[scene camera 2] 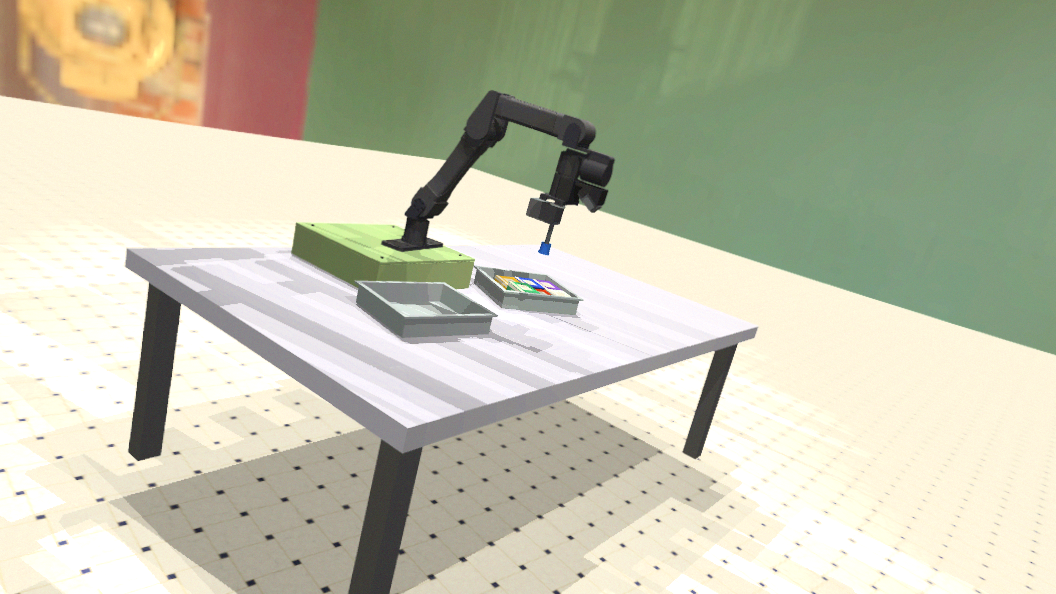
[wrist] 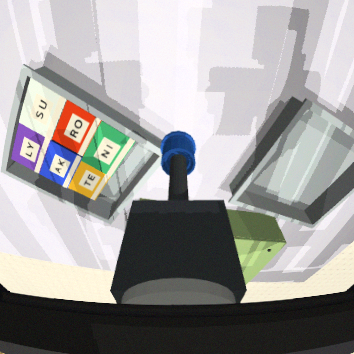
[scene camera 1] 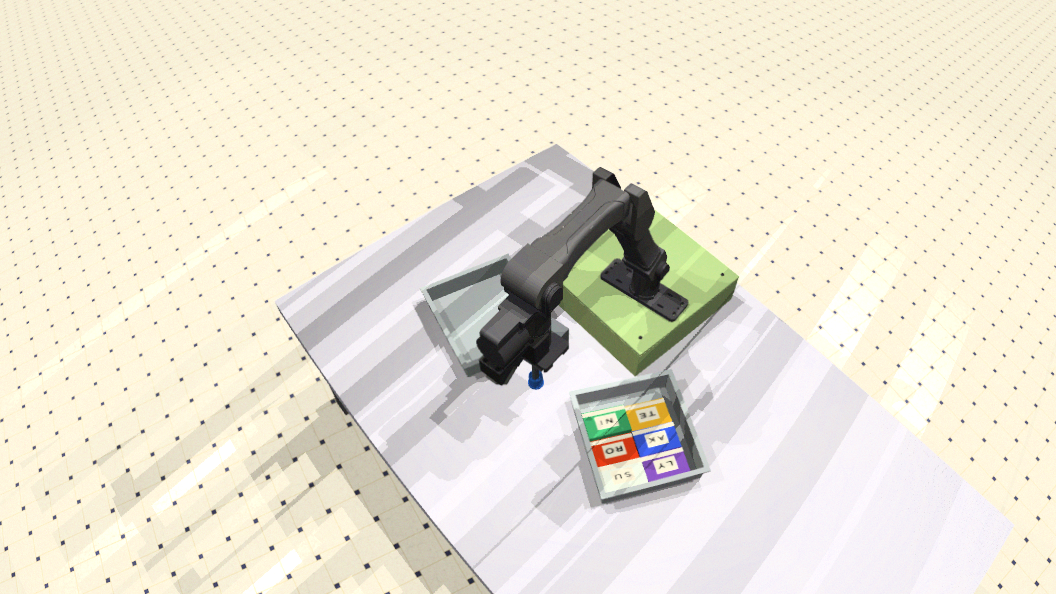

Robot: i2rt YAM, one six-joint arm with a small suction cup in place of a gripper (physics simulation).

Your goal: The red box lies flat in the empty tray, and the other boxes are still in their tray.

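Pixels of known places: hand, its tool point: (scene camera 2: 543, 253) (wrist: 177, 146) (scene camera 1: 535, 382); arm's base, origin of its link: (scene camera 2: 413, 245) (scene camera 1: 643, 290).
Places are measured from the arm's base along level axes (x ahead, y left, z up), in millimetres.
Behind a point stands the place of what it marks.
The red box (scene camera 1: 613, 450) {x 336, y 164, z -49 mm} (scene camera 2: 542, 291) {x 323, y 189, z -49 mm} (wrist: 75, 128) {x 334, y 166, z -49 mm}, labelled RO, lies flat in the filled tray (scene camera 1: 686, 424) {x 199, y 250, z -45 mm} (scene camera 2: 542, 303) {x 361, y 120, z -61 mm} (wrist: 60, 194) {x 194, y 243, z -43 mm}. With it lie the green box (scene camera 1: 605, 421) {x 300, y 116, z -36 mm} (wrist: 106, 150) {x 299, y 117, z -36 mm}, orange box (scene camera 1: 647, 415) {x 230, y 173, z -47 mm} (wrist: 89, 180) {x 227, y 171, z -47 mm}, blue box (scene camera 1: 656, 439) {x 265, y 219, z -45 mm} (wrist: 59, 166) {x 263, y 219, z -45 mm}, white box (scene camera 1: 622, 476) {x 373, y 213, z -45 mm} (wrist: 41, 109) {x 370, y 211, z -46 mm} and purple box (scene camera 1: 666, 465) {x 300, y 268, z -46 mm} (wrist: 30, 149) {x 300, y 263, z -46 mm}. The other tray (scene camera 1: 468, 310) {x 244, y -308, z -82 mm} (scene camera 2: 446, 325) {x 328, y -303, z -61 mm} (wrist: 290, 165) {x 236, y -231, z -83 mm} is empty; the arm partly hides it in scene camera 1. My suction cup (scene camera 1: 535, 380) (scene camera 2: 544, 249) (wrist: 178, 150) {x 379, y 1, z 96 mm} hangs above the table, carries nothing and touches no box.
The arm stands on a green base block (scene camera 1: 627, 328) {x 109, y 30, z 0 mm} (scene camera 2: 439, 274) {x 122, y -38, z -39 mm} (wrist: 257, 225) {x 94, y -182, z -42 mm} beside both trays. The trays stand apart on the striped table (scene camera 1: 745, 443) {x 136, y 374, z -86 mm} (scene camera 2: 354, 376) {x 360, y -631, z -86 mm}. Both trays have raised walls. Shadows fall across the table.
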